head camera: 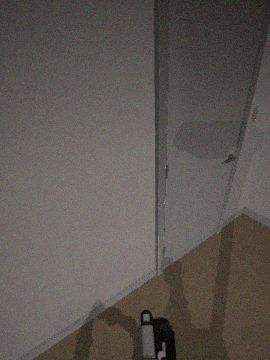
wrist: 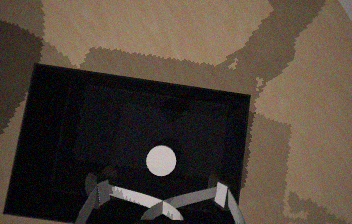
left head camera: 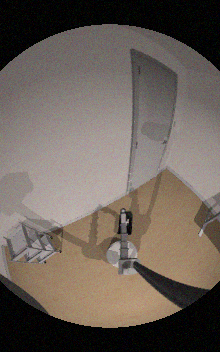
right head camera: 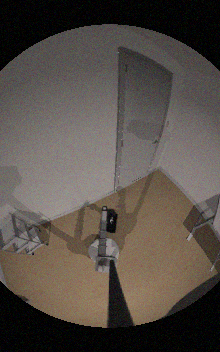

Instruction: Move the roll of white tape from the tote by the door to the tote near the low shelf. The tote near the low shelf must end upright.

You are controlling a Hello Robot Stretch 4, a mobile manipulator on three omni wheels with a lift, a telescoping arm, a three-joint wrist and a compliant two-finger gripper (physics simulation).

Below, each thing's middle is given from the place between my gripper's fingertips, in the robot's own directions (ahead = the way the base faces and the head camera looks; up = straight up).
The roll of white tape (wrist: 161, 160) lies 120 mm below my hand and 10 mm behind it.
